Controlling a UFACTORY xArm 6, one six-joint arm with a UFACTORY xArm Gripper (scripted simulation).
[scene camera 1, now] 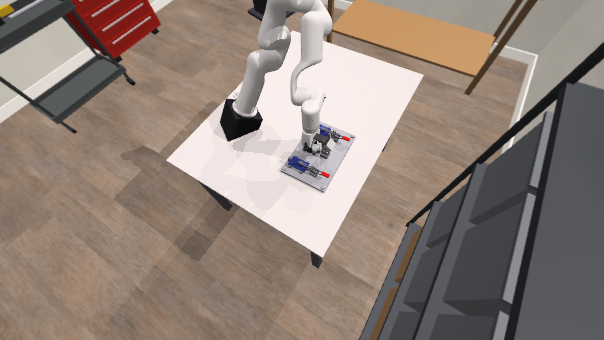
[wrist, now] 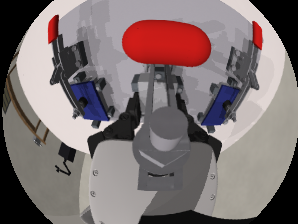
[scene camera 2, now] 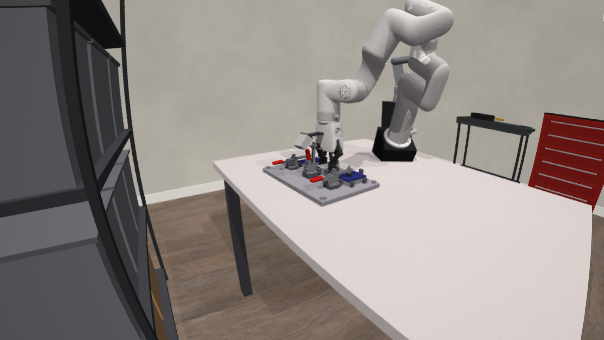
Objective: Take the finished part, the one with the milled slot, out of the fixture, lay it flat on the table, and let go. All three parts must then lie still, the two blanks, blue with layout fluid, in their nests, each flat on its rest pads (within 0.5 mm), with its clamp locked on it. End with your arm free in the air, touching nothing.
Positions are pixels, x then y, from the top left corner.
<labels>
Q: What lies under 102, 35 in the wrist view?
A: A grey fixture plate.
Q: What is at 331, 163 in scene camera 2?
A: My gripper.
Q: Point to a grey fixture plate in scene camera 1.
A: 330, 165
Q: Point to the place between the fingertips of my gripper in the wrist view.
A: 156, 97
</labels>
